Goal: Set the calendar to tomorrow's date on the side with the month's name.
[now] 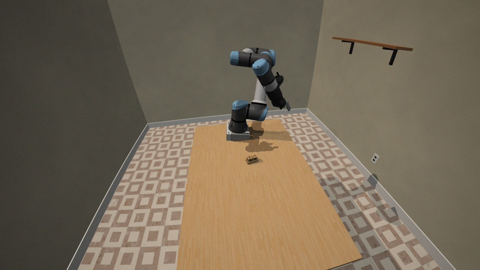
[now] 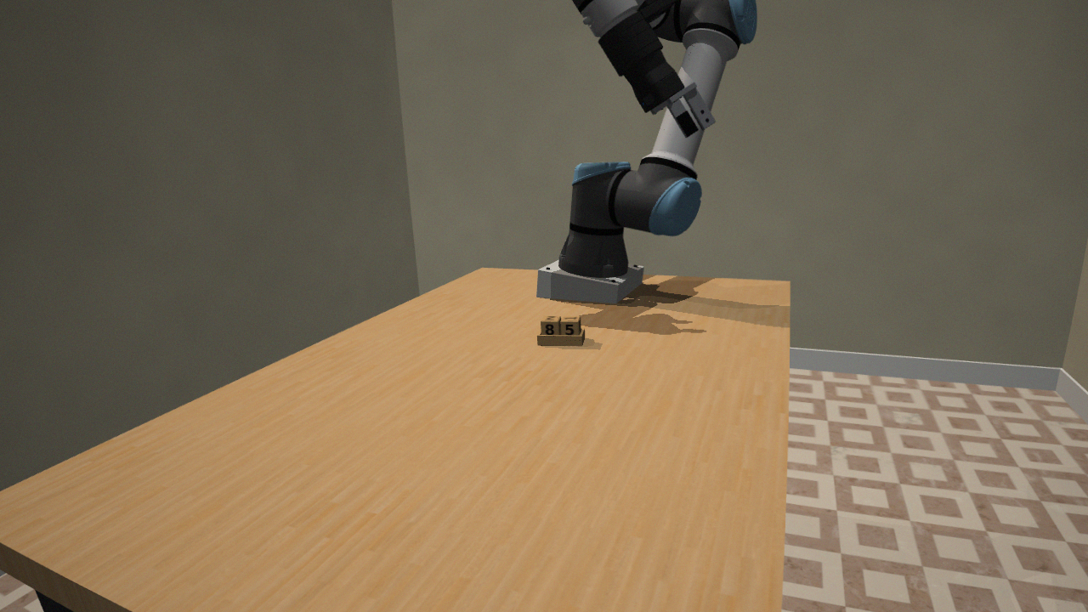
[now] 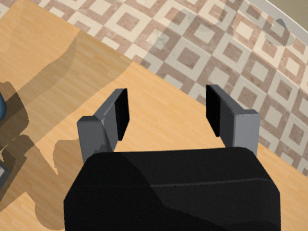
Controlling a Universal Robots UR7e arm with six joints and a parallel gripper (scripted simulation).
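Now: the wooden digit cube 9 cm ahead of my hand, 18 cm to the right of it and 32 cm below it. From my hand the other things lie so: wooden tray: 10 cm ahead, 19 cm to the right, 34 cm below.
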